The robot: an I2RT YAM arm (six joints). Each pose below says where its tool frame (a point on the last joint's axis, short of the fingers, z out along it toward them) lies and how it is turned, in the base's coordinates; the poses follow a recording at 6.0 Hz.
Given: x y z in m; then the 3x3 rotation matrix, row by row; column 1 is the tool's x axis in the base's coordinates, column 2 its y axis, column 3 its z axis. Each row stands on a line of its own.
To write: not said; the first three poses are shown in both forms.
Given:
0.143 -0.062 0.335
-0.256 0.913 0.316
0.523 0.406 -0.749
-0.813 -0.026 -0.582
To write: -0.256 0.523 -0.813 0.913 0.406 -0.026 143 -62 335
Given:
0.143 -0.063 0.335
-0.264 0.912 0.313
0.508 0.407 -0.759
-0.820 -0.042 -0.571
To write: -0.264 0.508 -0.820 0.912 0.407 -0.042 143 -63 335
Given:
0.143 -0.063 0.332
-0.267 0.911 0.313
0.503 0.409 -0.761
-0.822 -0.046 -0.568
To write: -0.267 0.503 -0.822 0.911 0.409 -0.046 143 -63 332
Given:
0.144 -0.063 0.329
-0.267 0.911 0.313
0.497 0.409 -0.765
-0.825 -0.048 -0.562
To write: -0.267 0.497 -0.825 0.911 0.409 -0.048 144 -63 329
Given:
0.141 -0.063 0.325
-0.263 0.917 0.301
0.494 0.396 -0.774
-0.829 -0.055 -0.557
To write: -0.263 0.494 -0.829 0.917 0.396 -0.055 141 -63 325
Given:
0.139 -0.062 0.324
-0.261 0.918 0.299
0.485 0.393 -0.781
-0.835 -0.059 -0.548
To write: -0.261 0.485 -0.835 0.918 0.393 -0.059 139 -62 324
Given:
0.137 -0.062 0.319
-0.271 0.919 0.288
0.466 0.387 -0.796
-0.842 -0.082 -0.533
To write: -0.271 0.466 -0.842 0.919 0.387 -0.082 137 -62 319
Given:
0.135 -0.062 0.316
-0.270 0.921 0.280
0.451 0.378 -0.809
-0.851 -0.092 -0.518
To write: -0.270 0.451 -0.851 0.921 0.378 -0.092 135 -62 316
